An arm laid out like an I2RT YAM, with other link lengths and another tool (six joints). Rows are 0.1 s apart.
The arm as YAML. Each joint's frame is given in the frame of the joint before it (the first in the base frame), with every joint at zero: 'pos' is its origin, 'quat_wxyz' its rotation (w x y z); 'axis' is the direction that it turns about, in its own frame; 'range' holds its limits. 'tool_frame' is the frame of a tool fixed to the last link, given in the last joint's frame.
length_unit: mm
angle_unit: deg
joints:
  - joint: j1
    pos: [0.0, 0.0, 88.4]
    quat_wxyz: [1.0, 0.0, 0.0, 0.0]
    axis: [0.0, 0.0, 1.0]
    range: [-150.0, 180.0]
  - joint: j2
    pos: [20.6, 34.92, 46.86]
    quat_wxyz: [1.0, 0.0, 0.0, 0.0]
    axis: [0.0, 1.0, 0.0]
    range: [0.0, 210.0]
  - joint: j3
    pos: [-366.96, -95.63, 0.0]
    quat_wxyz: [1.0, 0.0, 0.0, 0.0]
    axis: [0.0, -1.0, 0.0]
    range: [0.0, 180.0]
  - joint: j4
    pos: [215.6, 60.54, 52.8]
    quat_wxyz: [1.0, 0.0, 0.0, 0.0]
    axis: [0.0, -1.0, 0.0]
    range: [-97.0, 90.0]
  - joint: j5
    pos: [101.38, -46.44, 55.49]
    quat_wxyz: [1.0, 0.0, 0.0, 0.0]
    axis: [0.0, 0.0, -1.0]
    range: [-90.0, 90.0]
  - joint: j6
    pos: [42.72, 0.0, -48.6]
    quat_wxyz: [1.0, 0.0, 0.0, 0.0]
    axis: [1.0, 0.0, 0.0]
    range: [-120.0, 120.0]
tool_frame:
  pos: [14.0, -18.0, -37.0]
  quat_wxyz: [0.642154, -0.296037, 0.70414, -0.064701]
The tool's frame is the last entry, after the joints.
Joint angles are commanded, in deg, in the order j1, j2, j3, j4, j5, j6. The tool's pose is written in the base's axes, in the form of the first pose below.
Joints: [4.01, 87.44, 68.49, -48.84, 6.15, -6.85]
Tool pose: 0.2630, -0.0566, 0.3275, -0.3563, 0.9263, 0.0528, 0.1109
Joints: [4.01, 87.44, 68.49, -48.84, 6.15, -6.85]
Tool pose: 0.2630, -0.0566, 0.3275, -0.3563, 0.9263, 0.0528, 0.1109
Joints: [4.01, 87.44, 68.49, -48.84, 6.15, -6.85]
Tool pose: 0.2630, -0.0566, 0.3275, -0.3563, 0.9263, 0.0528, 0.1109
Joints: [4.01, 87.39, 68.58, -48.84, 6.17, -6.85]
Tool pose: 0.2631, -0.0566, 0.3281, -0.3563, 0.9262, 0.0523, 0.1120
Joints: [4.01, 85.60, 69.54, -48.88, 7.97, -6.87]
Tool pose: 0.2593, -0.0586, 0.3406, -0.3532, 0.9259, 0.0310, 0.1305
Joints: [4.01, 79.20, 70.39, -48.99, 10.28, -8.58]
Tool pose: 0.2367, -0.0633, 0.3710, -0.3600, 0.9154, -0.0094, 0.1798
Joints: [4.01, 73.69, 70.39, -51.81, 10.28, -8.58]
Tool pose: 0.2063, -0.0654, 0.3868, -0.3594, 0.9110, -0.0163, 0.2018
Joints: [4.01, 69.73, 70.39, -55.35, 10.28, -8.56]
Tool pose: 0.1800, -0.0672, 0.3943, -0.3591, 0.9103, -0.0173, 0.2052
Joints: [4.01, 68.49, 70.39, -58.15, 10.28, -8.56]
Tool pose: 0.1675, -0.0681, 0.3943, -0.3595, 0.9130, -0.0133, 0.1925
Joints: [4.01, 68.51, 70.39, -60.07, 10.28, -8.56]
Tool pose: 0.1628, -0.0684, 0.3923, -0.3599, 0.9161, -0.0083, 0.1766
